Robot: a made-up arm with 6 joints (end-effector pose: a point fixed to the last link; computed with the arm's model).
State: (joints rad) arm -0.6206 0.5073 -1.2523 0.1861 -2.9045 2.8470
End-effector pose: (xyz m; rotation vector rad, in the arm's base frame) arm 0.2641 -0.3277 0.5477 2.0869 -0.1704 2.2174
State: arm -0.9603 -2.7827 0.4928 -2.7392 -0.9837 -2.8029
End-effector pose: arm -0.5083 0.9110 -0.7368 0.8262 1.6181 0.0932
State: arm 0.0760 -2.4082 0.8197 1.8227 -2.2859 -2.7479
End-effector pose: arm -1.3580 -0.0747 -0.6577 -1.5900 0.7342 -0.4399
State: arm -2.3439 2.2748 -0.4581 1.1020 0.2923 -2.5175
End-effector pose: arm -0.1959 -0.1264 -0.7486 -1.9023 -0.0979 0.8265
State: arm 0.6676 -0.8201 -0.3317 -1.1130 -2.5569 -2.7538
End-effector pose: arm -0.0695 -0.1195 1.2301 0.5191 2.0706 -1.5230
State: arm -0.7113 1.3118 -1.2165 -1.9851 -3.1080 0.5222
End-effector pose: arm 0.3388 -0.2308 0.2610 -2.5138 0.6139 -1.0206
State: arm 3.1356 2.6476 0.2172 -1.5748 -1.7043 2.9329
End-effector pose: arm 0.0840 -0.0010 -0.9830 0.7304 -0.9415 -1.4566
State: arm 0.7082 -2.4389 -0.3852 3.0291 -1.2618 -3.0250
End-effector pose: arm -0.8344 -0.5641 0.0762 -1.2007 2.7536 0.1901
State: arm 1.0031 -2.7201 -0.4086 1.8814 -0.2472 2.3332
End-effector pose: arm -0.5468 -0.7921 -0.2473 -1.5235 0.7267 -1.9240
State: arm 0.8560 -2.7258 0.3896 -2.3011 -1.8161 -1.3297
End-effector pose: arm -0.7728 -0.7734 -0.5664 -1.0030 -0.0143 2.1320
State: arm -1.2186 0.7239 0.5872 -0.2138 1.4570 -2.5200
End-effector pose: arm 0.3619 -1.3105 0.9623 1.1917 -1.6103 0.8873
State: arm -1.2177 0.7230 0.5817 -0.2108 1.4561 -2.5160
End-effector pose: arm 0.3626 -1.3090 0.9603 1.1944 -1.6094 0.8784
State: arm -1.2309 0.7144 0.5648 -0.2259 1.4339 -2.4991
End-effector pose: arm 0.3429 -1.3060 0.9591 1.1951 -1.6426 0.8355
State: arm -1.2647 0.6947 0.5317 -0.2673 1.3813 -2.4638
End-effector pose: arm 0.2942 -1.2991 0.9591 1.1923 -1.7228 0.7440
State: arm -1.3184 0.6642 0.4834 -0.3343 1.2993 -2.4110
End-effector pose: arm 0.2191 -1.2845 0.9604 1.1860 -1.8437 0.6065
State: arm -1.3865 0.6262 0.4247 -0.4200 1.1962 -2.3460
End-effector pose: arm 0.1279 -1.2593 0.9619 1.1785 -1.9875 0.4387
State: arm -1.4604 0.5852 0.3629 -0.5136 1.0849 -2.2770
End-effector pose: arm 0.0349 -1.2237 0.9637 1.1736 -2.1326 0.2653
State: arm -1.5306 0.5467 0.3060 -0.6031 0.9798 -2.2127
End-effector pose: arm -0.0472 -1.1829 0.9651 1.1737 -2.2610 0.1116
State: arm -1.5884 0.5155 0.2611 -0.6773 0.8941 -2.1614
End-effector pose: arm -0.1098 -1.1452 0.9664 1.1783 -2.3607 -0.0034
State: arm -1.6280 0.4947 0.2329 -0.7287 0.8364 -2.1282
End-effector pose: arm -0.1500 -1.1181 0.9680 1.1833 -2.4264 -0.0718
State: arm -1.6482 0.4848 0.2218 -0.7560 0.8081 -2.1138
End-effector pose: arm -0.1696 -1.1050 0.9699 1.1854 -2.4601 -0.0976
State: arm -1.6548 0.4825 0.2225 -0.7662 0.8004 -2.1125
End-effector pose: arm -0.1760 -1.1023 0.9721 1.1843 -2.4725 -0.0960
